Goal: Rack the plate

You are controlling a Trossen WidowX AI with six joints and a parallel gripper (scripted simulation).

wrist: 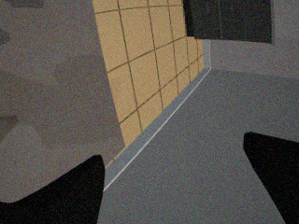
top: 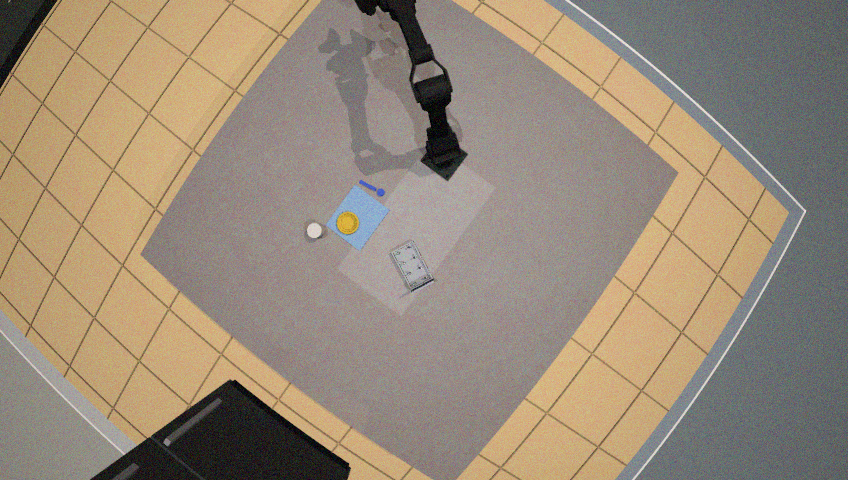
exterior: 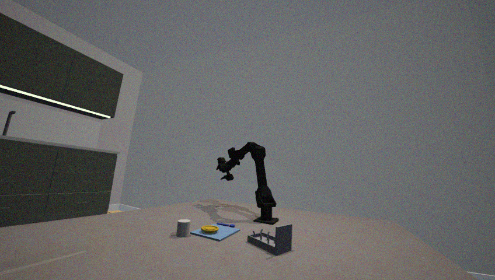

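My gripper tip is 560 mm short of the yellow plate, 410 mm to the right of it and 200 mm above it. Round my gripper tip: grey dish rack (530 mm ahead, 640 mm to the left, 190 mm below); then light blue mat (530 mm ahead, 420 mm to the left, 210 mm below).
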